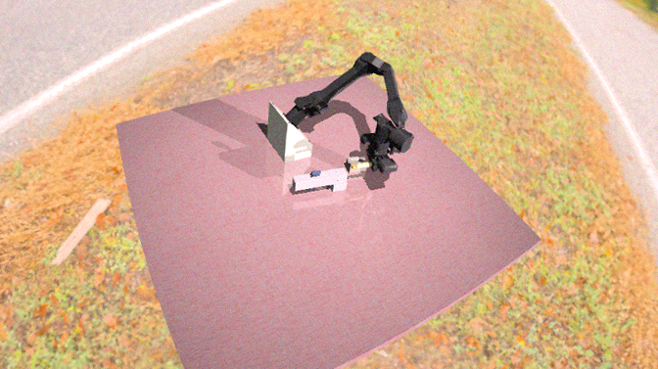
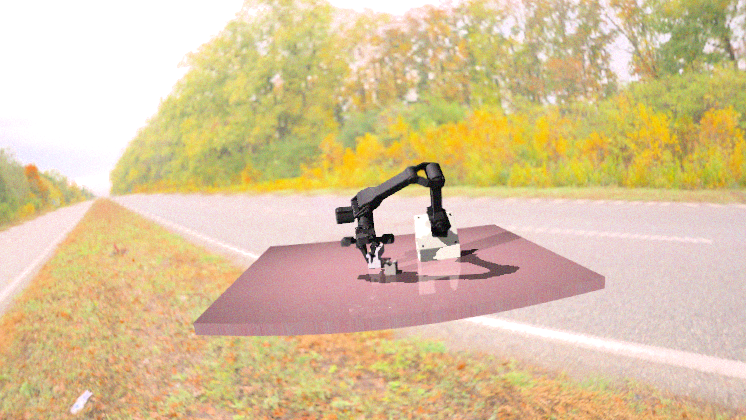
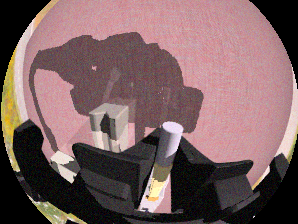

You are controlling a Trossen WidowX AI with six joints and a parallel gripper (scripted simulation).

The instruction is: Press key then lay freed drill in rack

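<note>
Now: the drill 4 cm to the right of my gripper tip and 3 cm above it. From my gripper tip the other things lie so: light grey block (20 cm to the right, 1 cm below, 1 cm behind); grey rack (7 cm behind, 3 cm to the right, 3 cm below); blue key (22 cm to the right, 1 cm behind).
</note>
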